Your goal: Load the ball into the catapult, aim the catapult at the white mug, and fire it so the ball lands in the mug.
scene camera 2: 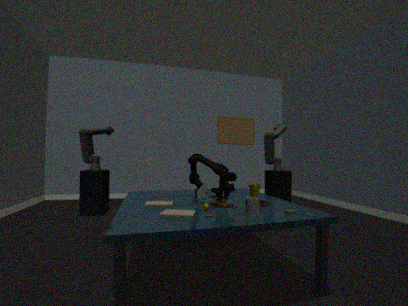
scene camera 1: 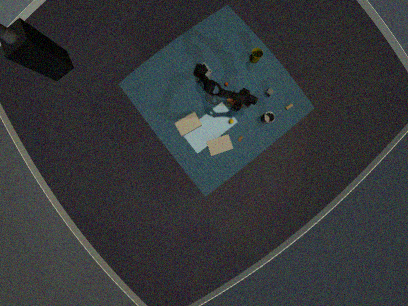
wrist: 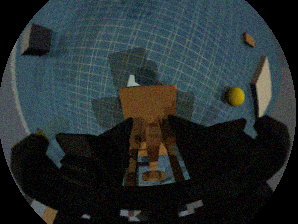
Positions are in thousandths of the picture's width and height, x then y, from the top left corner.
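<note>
Visible: my gripper (wrist: 505, 533), orange catapult (wrist: 512, 609), grey cube (wrist: 146, 190).
</note>
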